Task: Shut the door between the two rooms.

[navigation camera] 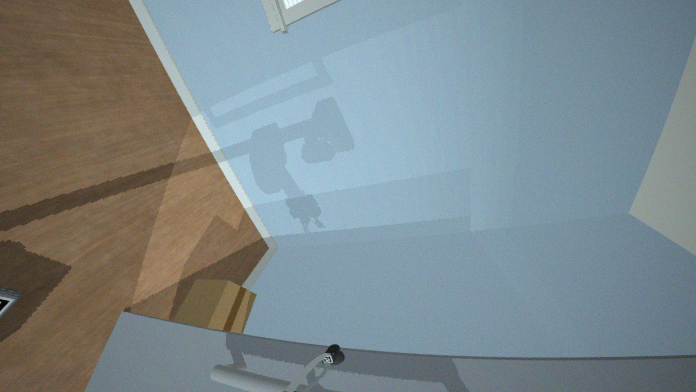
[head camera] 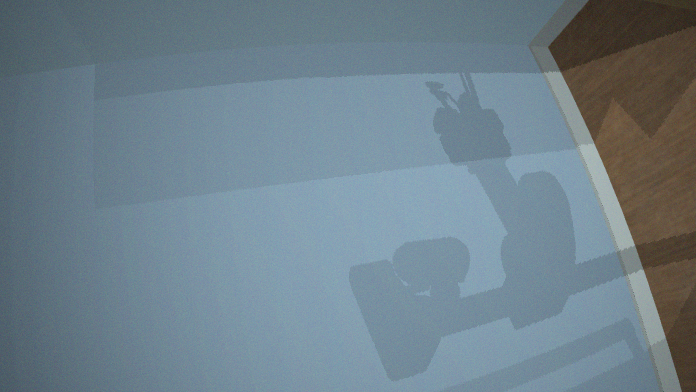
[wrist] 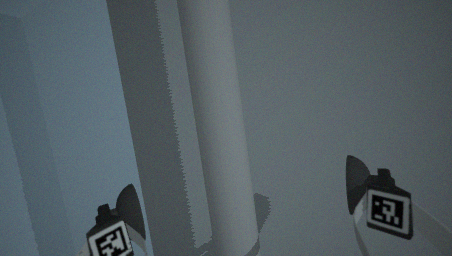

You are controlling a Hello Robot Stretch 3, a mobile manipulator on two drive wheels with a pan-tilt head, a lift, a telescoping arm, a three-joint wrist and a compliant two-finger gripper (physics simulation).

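Places are measured from the robot's base along level axes (x ahead, y left, z up), in metres.
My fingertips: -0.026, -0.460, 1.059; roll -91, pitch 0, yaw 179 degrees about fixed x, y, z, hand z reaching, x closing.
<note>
Ahead of a thing's pixels: the offset from my fingertips to its top centre, as dx, dy, dz. "spot": to the spot under its first point. Level surfaces: height alone.
The door (navigation camera: 125, 350) (wrist: 350, 100) is a grey panel along the bottom of the navigation view and fills the right of the wrist view. Its long pale bar handle @[spot: +0.017, +0.032, -0.182] (navigation camera: 250, 378) (wrist: 220, 125) runs nearly upright through the wrist view. My gripper (wrist: 241, 189) is wide open, one finger on each side of the bar, with a gap on both sides. In the navigation view one dark fingertip (navigation camera: 334, 354) shows by the door's edge; the rest of the gripper is cut off or out of view. Door and gripper do not show in the head view.
A blue wall (head camera: 250, 250) (navigation camera: 400, 125) bears the robot's shadow and meets the wood floor @[dz -1.059] (head camera: 650, 200) (navigation camera: 75, 100) at a pale baseboard. A cardboard box @[+0.167, -0.402, -0.780] (navigation camera: 215, 305) stands in the corner behind the door's edge. Part of a window frame (navigation camera: 310, 11) shows at the top of the navigation view.
</note>
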